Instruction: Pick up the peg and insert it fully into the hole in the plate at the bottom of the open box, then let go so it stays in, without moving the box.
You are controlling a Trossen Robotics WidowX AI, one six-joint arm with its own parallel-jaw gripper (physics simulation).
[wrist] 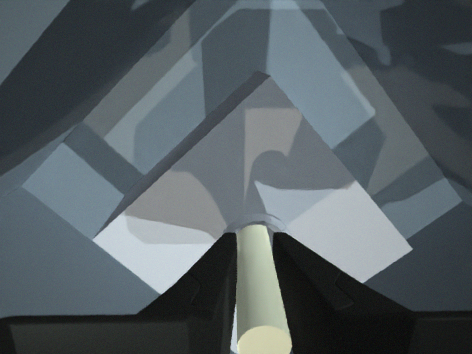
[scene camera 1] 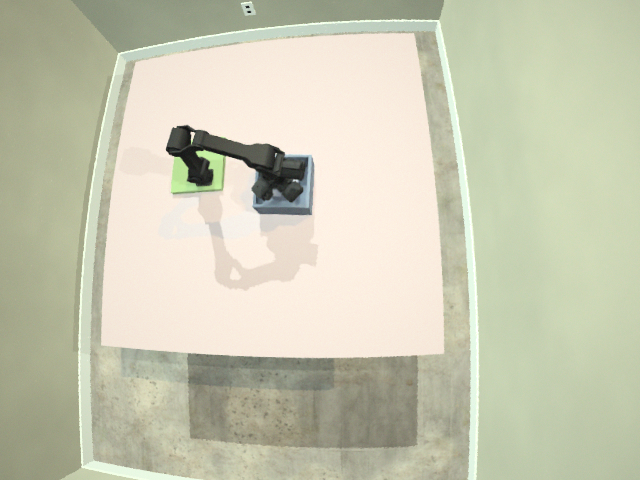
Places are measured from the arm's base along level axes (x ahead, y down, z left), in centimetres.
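Where they show: gripper, fingertip midpoint: [wrist: 254, 244] [scene camera 1: 283, 184]; arm's base at its link origin: [scene camera 1: 204, 177].
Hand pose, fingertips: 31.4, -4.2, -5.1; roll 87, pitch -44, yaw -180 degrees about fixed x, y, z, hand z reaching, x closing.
Observation:
Each offset is from my fingertips to the top centre of the thing, as dx, dy, dz. "pt": to the spot under its first point. Level surfaces: height alone.
My gripper [wrist: 254, 244] is shut on the pale yellow-green peg {+0.4, -3.8, +0.5} [wrist: 260, 285], seen in the wrist view between the two black fingers. The peg's far end is over the hole's rim {pt -0.9, +0.7, +0.0} [wrist: 270, 219] in the light plate {pt -2.6, +0.8, +2.5} [wrist: 345, 230]; how deep it sits is hidden. The plate lies at the bottom of the open blue box {+0.3, -3.2, +0.5} [scene camera 1: 286, 210] [wrist: 70, 175]. In the scene view the gripper [scene camera 1: 277, 195] is over the box, and its body hides the peg, the plate and the hole.
The arm's base stands on a green pad [scene camera 1: 180, 181] left of the box. The arm reaches from there across to the box. Both rest on a pale pink surface {dy +6.7} [scene camera 1: 361, 258], with walls beyond it. The box's walls rise around the gripper.

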